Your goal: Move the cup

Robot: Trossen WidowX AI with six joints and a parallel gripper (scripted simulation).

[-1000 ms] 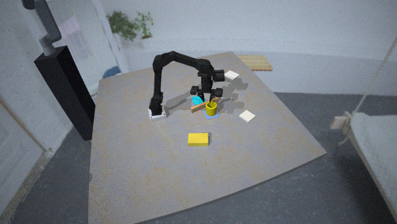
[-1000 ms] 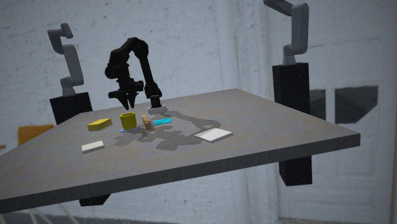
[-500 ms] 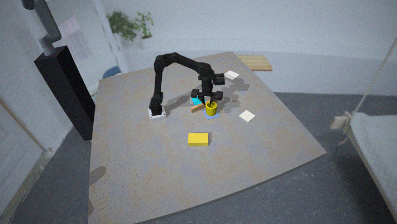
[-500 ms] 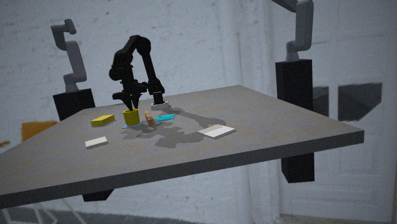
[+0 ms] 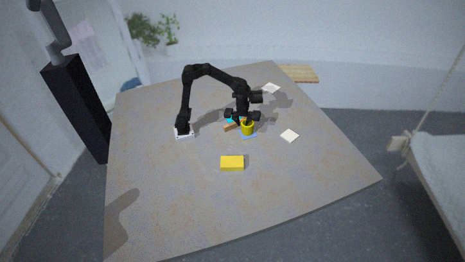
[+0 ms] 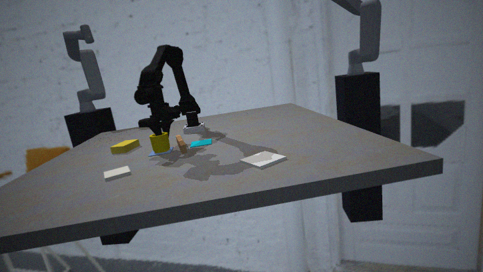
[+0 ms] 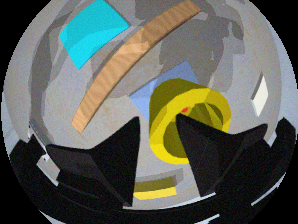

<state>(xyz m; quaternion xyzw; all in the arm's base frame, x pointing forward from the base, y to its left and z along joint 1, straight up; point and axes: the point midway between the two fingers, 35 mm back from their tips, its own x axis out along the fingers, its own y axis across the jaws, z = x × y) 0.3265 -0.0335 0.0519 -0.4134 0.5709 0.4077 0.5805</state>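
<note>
Right now the yellow cup is 20 mm ahead of my gripper tip, 10 mm to the right of it and 10 mm below it. Round my gripper tip: orange wooden bar: 60 mm to the left, 40 mm below, 10 mm behind; then cyan tile: 140 mm to the left, 50 mm below, 40 mm behind; then yellow block: 220 mm to the right, 90 mm behind, 30 mm below.
</note>
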